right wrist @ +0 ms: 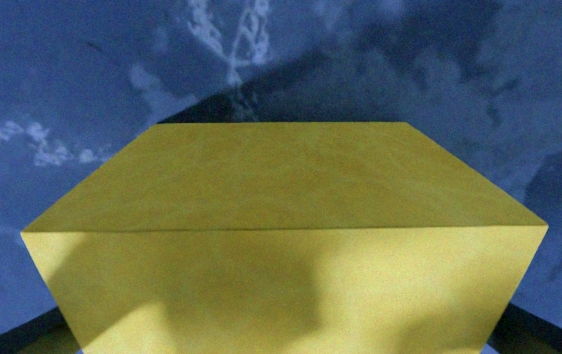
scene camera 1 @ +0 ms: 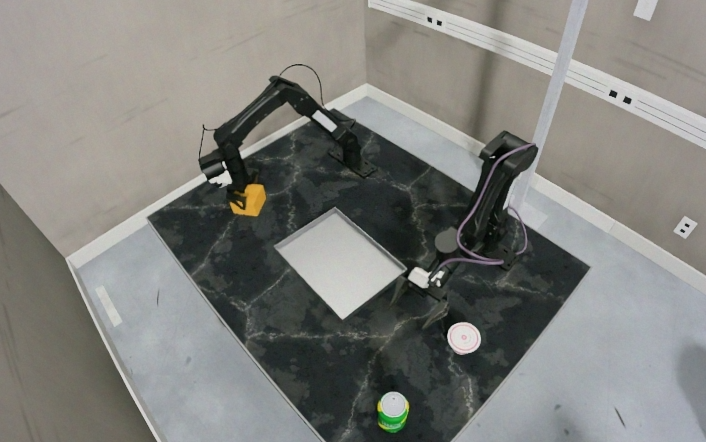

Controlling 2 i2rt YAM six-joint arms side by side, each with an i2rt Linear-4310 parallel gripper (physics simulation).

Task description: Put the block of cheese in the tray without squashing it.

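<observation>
The block of cheese (scene camera 1: 254, 200) (right wrist: 285, 180) is a yellow-orange block on the dark marbled table top, at the upper left in scene camera 1, apart from the tray. The tray (scene camera 1: 338, 265) is pale, shallow and empty, near the middle. My right gripper (scene camera 1: 246, 196) (right wrist: 284, 278) is open, low over the cheese, with its fingers on opposite sides of it. One finger shows in front of the block in scene camera 1; the block hides the other fingertip. Finger contact cannot be told. My left gripper (scene camera 1: 410, 313) is open and empty, beside the tray's right corner.
A round white tub with a pink ring on its lid (scene camera 1: 463, 337) stands to the lower right of the left gripper. A green and yellow can (scene camera 1: 393, 412) stands near the bottom of scene camera 1. Walls rise behind the marbled table top (scene camera 1: 307, 359).
</observation>
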